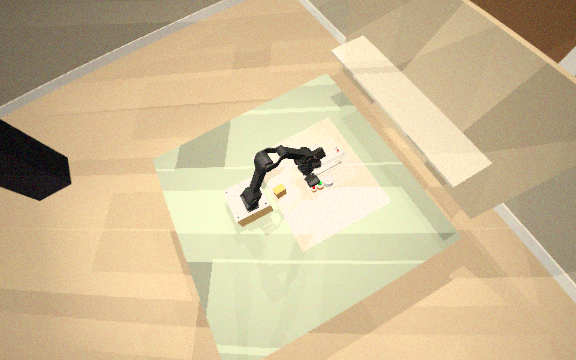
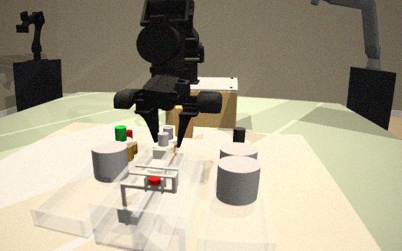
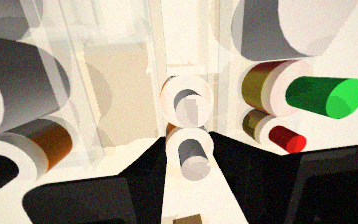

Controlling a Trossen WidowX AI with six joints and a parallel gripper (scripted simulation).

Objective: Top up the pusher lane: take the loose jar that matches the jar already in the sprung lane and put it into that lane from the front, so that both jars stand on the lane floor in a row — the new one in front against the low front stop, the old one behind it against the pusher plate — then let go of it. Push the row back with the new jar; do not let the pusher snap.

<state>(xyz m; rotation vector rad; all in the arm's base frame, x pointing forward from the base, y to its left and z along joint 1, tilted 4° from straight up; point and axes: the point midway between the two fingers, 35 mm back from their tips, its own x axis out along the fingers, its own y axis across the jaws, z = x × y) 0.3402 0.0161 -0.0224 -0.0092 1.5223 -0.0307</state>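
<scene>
The clear pusher lane lies 14 cm ahead of my gripper tip, 2 cm to the left of it and 1 cm below it. The rest, counted from my gripper tip: red knob: 22 cm ahead, 4 cm above, 3 cm to the left; then small brown box: 17 cm behind, 1 cm above.
</scene>
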